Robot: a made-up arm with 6 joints. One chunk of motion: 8 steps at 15 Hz.
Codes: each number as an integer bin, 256 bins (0 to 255) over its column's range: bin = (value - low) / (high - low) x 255, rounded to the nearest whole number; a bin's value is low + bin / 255 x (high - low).
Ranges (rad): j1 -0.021..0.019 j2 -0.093..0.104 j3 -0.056..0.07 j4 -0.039..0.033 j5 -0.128..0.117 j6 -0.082..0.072
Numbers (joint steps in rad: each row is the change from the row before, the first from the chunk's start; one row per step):
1: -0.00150 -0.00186 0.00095 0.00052 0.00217 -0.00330
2: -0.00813 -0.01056 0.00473 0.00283 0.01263 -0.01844
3: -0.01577 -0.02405 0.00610 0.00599 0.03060 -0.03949
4: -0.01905 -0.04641 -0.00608 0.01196 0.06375 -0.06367
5: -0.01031 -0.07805 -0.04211 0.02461 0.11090 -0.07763
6: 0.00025 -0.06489 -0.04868 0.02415 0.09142 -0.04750
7: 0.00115 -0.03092 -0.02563 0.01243 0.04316 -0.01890
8: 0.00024 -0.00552 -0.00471 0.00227 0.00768 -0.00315
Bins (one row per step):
1: 124 118 115 140 135 130
2: 82 107 123 148 146 105
3: 33 89 126 159 165 70
4: 12 60 101 180 200 30
5: 68 19 28 225 249 7
6: 135 36 15 224 228 57
7: 141 80 61 182 178 104
8: 135 113 104 146 141 131

